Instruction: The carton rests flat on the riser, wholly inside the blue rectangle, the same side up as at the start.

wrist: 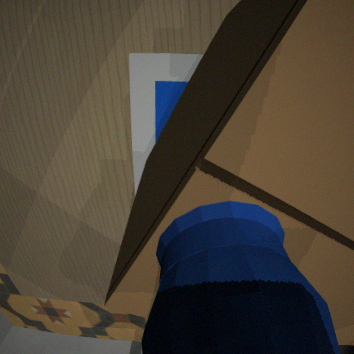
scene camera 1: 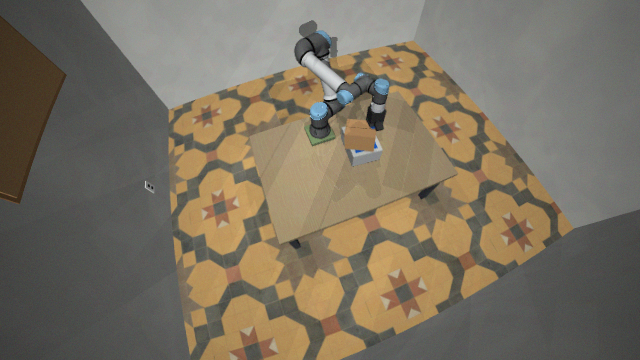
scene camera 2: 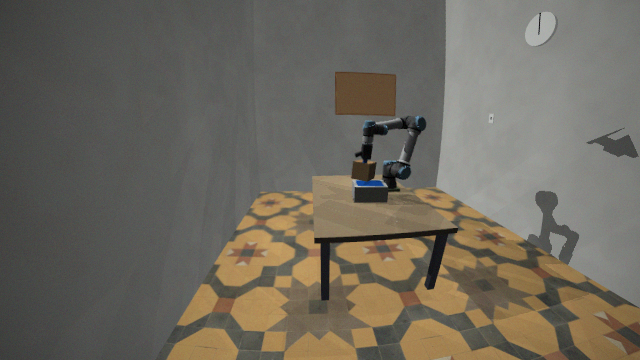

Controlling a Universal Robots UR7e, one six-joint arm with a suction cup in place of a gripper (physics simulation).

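Pixels of known places: end effector, tool point: (wrist: 214,225) (scene camera 1: 373,128) (scene camera 2: 364,164); arm's base, origin of the base link: (scene camera 1: 320,130) (scene camera 2: 388,186).
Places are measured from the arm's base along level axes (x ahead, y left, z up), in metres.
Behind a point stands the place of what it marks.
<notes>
The brown carton (scene camera 1: 360,139) {x 0.312, y 0.169, z 0.231 m} (scene camera 2: 363,170) {x 0.275, y 0.286, z 0.207 m} (wrist: 295,120) hangs from my suction cup (scene camera 1: 373,128) (scene camera 2: 365,160) (wrist: 221,212), which is on its top face near a seam. The light grey riser (scene camera 1: 367,158) {x 0.339, y 0.233, z 0.034 m} (scene camera 2: 370,194) {x 0.221, y 0.330, z 0.038 m} (wrist: 141,110) {x 0.286, y 0.318, z 0.095 m} stands on the table below, and the blue rectangle (scene camera 2: 370,183) {x 0.209, y 0.238, z 0.095 m} (wrist: 166,97) {x 0.299, y 0.293, z 0.095 m} on its top is partly covered from view by the carton. In scene camera 2 the carton is a little above riser height, toward the riser's left side. In the wrist view its edge runs askew to the riser's edges. The carton's underside is hidden.
The wooden table (scene camera 1: 310,195) {x 0.464, y -0.189, z -0.025 m} (scene camera 2: 340,220) {x 0.452, y 0.626, z -0.025 m} carries the riser and the arm's base on a green plate (scene camera 1: 327,140) {x 0.092, y 0.029, z -0.015 m}. The base stands close beside the riser. The table's edges drop to a patterned tile floor (scene camera 1: 345,295). Walls stand around the floor.
</notes>
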